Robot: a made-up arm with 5 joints.
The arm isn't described. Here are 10 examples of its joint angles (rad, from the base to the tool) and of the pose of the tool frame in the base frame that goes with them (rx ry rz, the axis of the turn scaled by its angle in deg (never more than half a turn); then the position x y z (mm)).
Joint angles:
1: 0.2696 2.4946 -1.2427 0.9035 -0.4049
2: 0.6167 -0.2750 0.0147 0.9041 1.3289
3: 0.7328 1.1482 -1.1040 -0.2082 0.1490
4: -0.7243 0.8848 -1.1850 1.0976 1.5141
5: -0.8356 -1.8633 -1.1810 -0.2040 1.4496
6: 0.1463 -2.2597 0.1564 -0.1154 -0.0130
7: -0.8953 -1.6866 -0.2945 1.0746 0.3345
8: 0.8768 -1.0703 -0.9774 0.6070 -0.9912
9: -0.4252 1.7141 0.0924 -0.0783 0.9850
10: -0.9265 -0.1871 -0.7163 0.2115 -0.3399
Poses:
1: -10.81 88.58 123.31 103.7 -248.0 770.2
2: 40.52 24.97 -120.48 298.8 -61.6 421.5
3: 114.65 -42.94 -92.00 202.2 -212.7 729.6
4: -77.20 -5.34 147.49 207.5 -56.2 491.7
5: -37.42 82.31 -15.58 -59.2 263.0 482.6
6: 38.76 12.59 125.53 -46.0 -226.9 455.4
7: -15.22 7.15 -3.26 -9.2 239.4 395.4
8: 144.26 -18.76 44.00 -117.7 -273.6 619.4
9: 1.06 -58.60 -147.74 263.8 -160.0 552.7
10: 24.63 -18.03 5.28 20.9 367.7 474.4
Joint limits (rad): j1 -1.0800..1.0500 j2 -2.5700..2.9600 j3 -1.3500..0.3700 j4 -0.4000..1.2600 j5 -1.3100..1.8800
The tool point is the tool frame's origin. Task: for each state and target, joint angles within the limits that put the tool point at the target. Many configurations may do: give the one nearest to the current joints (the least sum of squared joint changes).
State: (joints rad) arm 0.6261 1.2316 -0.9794 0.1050 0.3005
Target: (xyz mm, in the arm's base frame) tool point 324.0 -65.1 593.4
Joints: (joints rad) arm 1.0500 0.8860 -0.1565 -0.2179 0.3682
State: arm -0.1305 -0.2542 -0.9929 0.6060 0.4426
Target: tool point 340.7 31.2 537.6
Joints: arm -0.1482 0.3067 -0.3901 0.4137 1.0149
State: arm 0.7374 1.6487 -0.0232 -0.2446 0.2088
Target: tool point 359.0 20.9 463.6
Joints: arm 0.5469 1.5743 0.2853 -0.1214 -0.0615
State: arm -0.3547 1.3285 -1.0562 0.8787 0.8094
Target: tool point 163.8 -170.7 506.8
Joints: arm -0.1147 1.2858 -1.0257 1.0893 1.1403
